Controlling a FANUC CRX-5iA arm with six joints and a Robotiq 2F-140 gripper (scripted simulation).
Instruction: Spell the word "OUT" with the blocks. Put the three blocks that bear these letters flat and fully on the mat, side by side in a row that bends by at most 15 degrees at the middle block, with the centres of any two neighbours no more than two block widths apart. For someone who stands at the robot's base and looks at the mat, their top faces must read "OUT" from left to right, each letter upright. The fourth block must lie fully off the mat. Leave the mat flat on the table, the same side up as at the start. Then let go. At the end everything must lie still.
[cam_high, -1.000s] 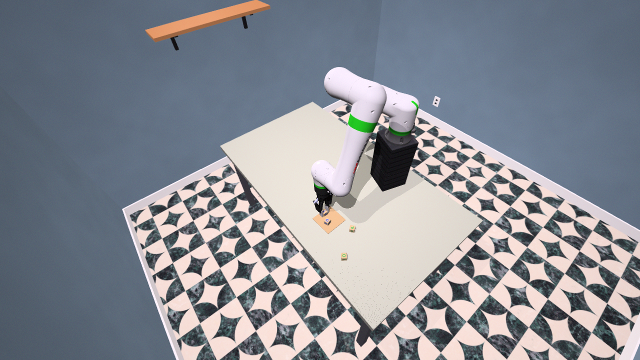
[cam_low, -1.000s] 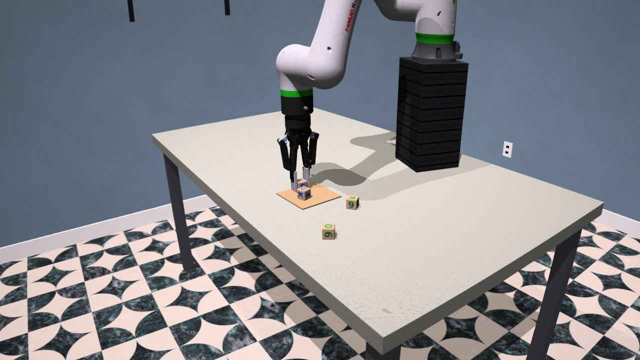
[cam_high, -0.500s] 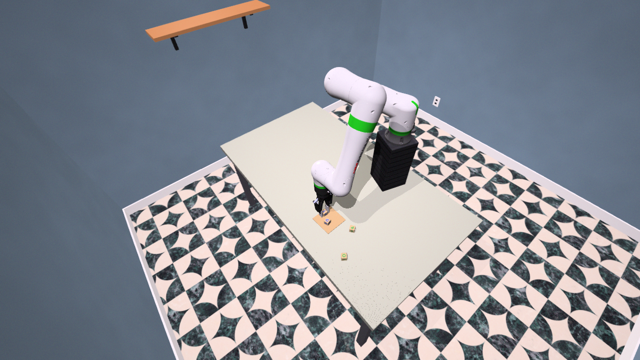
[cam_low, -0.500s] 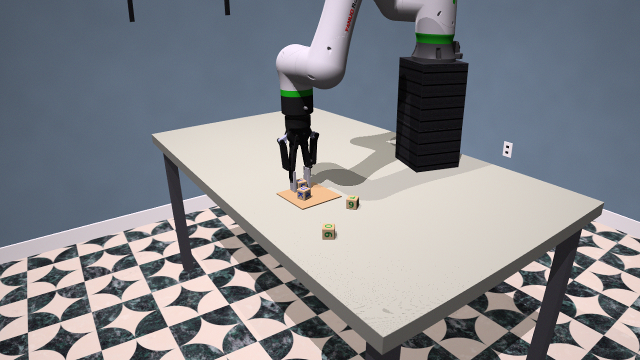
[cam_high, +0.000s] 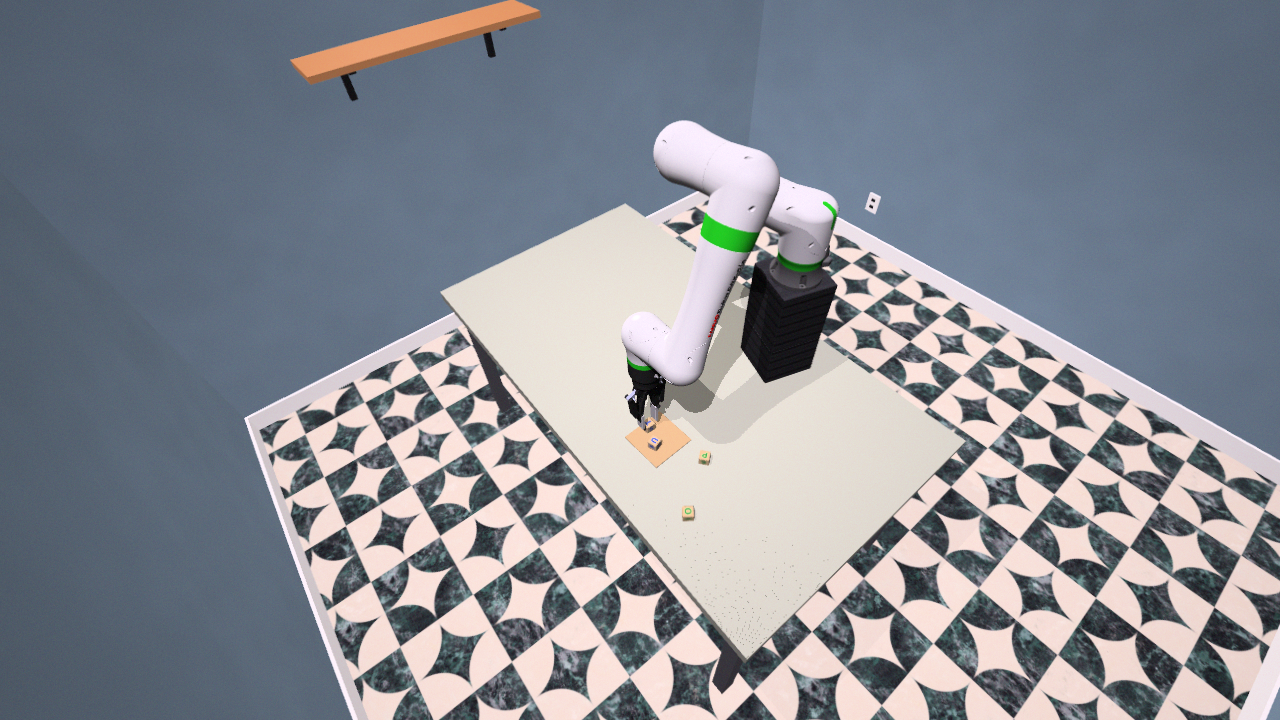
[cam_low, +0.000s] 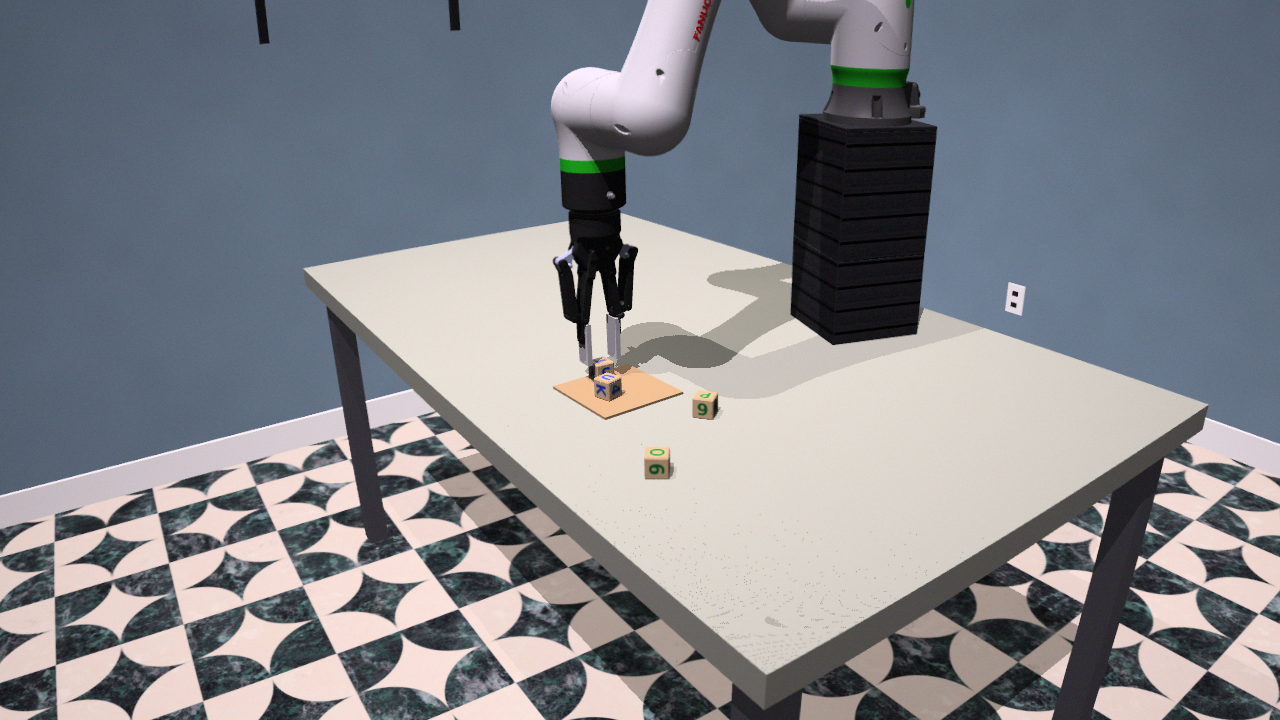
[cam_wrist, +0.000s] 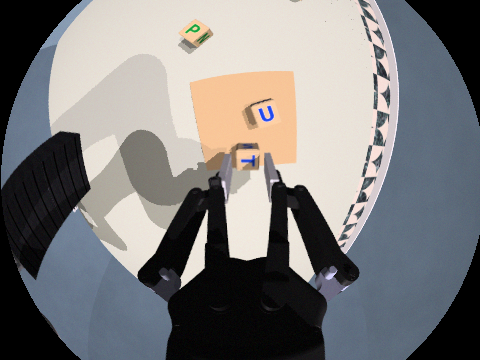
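Now: the tan mat 60 mm below my hand, 50 mm to the left of it and 10 mm ahead of it. Round my hand: wooden block 270 mm to the left, 140 mm ahead, 50 mm below.
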